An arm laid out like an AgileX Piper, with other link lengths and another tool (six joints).
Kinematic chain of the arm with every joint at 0, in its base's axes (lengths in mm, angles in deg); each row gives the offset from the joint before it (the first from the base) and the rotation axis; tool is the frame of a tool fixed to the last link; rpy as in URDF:
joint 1: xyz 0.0 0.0 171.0 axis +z
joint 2: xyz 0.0 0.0 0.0 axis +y
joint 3: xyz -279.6 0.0 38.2 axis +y
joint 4: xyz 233.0 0.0 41.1 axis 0.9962 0 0.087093
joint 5: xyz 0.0 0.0 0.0 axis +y
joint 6: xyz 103.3 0.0 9.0 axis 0.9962 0 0.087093
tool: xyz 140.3 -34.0 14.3 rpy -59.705 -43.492 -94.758
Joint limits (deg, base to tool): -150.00..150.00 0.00..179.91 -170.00..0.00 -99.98..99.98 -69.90..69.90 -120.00..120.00
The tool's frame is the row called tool.
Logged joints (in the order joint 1, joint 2, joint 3, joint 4, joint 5, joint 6), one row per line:
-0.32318 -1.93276 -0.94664 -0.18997 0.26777 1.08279
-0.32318 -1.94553 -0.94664 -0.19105 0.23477 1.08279
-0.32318 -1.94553 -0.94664 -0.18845 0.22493 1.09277
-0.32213 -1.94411 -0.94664 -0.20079 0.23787 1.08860
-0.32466 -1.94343 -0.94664 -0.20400 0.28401 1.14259
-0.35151 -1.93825 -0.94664 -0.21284 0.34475 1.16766
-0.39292 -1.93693 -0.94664 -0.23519 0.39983 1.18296
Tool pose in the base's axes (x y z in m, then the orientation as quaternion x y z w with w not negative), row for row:
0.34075 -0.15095 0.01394 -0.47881 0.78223 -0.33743 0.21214
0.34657 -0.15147 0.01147 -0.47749 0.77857 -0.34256 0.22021
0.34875 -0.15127 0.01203 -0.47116 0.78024 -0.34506 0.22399
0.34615 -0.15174 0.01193 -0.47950 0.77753 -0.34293 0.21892
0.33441 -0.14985 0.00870 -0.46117 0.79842 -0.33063 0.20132
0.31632 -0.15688 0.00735 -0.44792 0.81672 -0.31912 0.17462
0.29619 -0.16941 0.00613 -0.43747 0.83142 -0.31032 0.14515
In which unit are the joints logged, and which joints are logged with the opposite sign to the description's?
The joints are logged in radians. Opposite sign: joint 2.
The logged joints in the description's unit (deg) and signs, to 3 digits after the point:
-18.517 110.739 -54.238 -10.884 15.342 62.039
-18.517 111.471 -54.238 -10.946 13.451 62.039
-18.517 111.471 -54.238 -10.797 12.888 62.611
-18.457 111.389 -54.238 -11.504 13.629 62.372
-18.602 111.350 -54.238 -11.688 16.273 65.466
-20.140 111.054 -54.238 -12.195 19.753 66.902
-22.513 110.978 -54.238 -13.475 22.909 67.779

